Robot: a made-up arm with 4 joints.
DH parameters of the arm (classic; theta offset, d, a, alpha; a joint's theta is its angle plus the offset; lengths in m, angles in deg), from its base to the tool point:
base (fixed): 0 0.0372 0 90
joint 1: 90 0.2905 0.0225 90
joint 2: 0 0.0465 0.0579 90
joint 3: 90 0.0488 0.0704 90
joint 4: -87.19 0 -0.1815 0
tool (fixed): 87.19 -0.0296 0 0
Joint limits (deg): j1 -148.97..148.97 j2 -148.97..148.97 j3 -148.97..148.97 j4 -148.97..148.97
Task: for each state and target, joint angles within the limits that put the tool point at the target. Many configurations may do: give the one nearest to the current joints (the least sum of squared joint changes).
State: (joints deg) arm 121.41 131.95 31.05 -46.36
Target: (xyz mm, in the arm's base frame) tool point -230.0 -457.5 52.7
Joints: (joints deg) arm 132.40 148.76 24.88 -27.45
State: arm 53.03 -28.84 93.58 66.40
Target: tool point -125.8 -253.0 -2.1
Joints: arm 83.77 -18.02 41.06 101.07
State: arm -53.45 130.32 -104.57 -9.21
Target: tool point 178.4 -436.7 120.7
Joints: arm -41.59 119.37 -100.03 24.74
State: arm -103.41 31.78 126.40 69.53
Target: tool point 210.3 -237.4 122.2
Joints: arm -55.91 29.94 110.21 55.00
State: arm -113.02 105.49 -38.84 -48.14
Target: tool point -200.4 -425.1 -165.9
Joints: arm -128.33 121.20 -26.49 -100.74
